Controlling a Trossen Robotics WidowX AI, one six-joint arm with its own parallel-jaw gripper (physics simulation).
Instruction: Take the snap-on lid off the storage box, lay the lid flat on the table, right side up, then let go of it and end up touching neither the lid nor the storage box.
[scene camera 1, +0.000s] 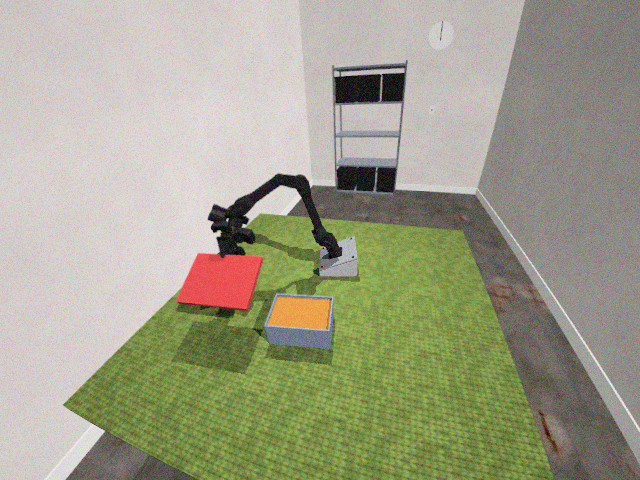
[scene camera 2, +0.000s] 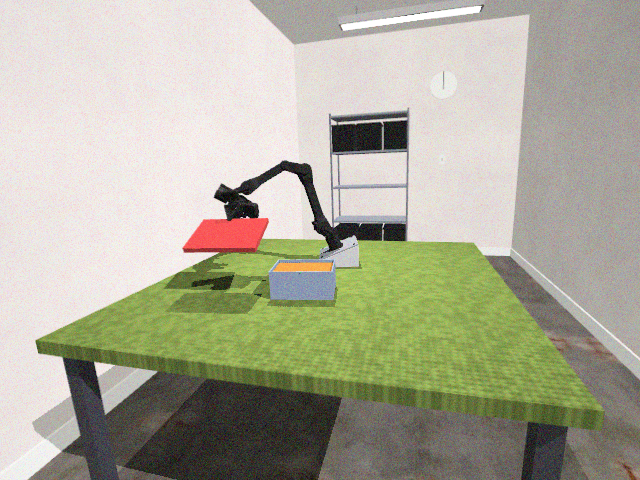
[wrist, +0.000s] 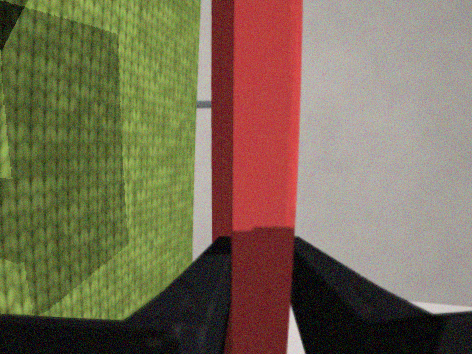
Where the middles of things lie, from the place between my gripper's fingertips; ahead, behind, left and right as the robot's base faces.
I see my gripper 70 mm short of the red lid (scene camera 1: 229, 282), 20 mm to the right of it and 30 mm above it.
